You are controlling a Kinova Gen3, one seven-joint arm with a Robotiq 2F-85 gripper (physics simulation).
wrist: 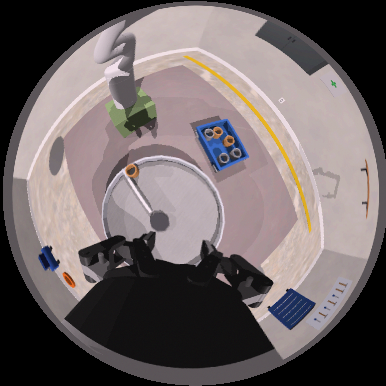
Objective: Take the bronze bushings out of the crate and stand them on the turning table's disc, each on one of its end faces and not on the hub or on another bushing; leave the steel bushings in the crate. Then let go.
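Frame: origin at the arm's base, x ahead, y left, z up, level; metres.
Seen in the pictures: gripper, between the fingertips: [177, 242]; arm's base, origin of its link: [125, 100].
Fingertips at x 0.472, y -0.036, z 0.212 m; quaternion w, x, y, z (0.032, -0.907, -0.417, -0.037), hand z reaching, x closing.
Note:
Pixels of each thing's top centre, then the offset from my fingertips to it. "*": a spot on its surface instead.
- blue crate, centre of its top: [223, 141] dx -0.136, dy +0.290, dz -0.266 m
- steel bushing, centre of its top: [209, 132] dx -0.194, dy +0.260, dz -0.273 m
- turning table's disc, centre of its top: [159, 221] dx -0.005, dy -0.055, dz -0.255 m
- dark hub, centre of its top: [159, 221] dx -0.005, dy -0.055, dz -0.255 m
- white bar, a spot on its surface: [139, 194] * dx -0.110, dy -0.061, dz -0.238 m
A blue crate [239, 140] lies at the upper right of the wrist view. In it, one bronze bushing [218, 132] is beside a steel bushing [209, 133] at the far end, and another bronze bushing [229, 141] is near the right wall. Two more steel bushings [223, 158] [236, 153] are at its near end. A third bronze bushing [132, 170] is at the upper left rim of the turning table's disc [192, 200], by the outer end of a white bar; its open end shows, but I cannot tell whether it stands flat. My gripper [177, 242] is open and empty, above the disc's near part.
The dark hub [159, 220] is at the disc's middle, and the white bar [139, 194] runs from it to the rim. A green block [120, 120] under the grey arm [121, 87] stands at the upper left. A yellow line [270, 126] runs beyond the crate.

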